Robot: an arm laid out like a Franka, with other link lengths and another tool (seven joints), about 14 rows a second.
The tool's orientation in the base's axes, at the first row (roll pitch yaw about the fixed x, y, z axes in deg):
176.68 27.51 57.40
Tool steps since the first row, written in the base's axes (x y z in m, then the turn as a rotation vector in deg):
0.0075 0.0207 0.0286 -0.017 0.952 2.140
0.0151 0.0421 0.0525 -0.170 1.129 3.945
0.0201 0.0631 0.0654 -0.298 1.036 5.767
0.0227 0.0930 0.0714 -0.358 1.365 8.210
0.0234 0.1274 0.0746 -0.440 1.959 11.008
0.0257 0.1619 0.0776 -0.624 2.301 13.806
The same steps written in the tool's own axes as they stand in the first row. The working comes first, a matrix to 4 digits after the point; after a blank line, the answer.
The tool's axes in the first row as the columns of a matrix, in the base's axes (used below as rounded here):
0.4779 0.8555 -0.1997
0.7472 -0.5153 -0.4197
-0.4619 0.0514 -0.8854

0.0058 -0.0028 -0.0355 -0.285 -0.395 -2.291
0.0144 -0.0061 -0.0672 -1.060 -0.524 -3.933
0.0265 -0.0120 -0.0884 -2.032 -0.492 -5.481
0.0474 -0.0248 -0.1068 -2.943 -0.588 -7.771
0.0719 -0.0418 -0.1242 -3.831 -0.820 -10.481
0.0974 -0.0575 -0.1418 -4.956 -1.010 -13.065

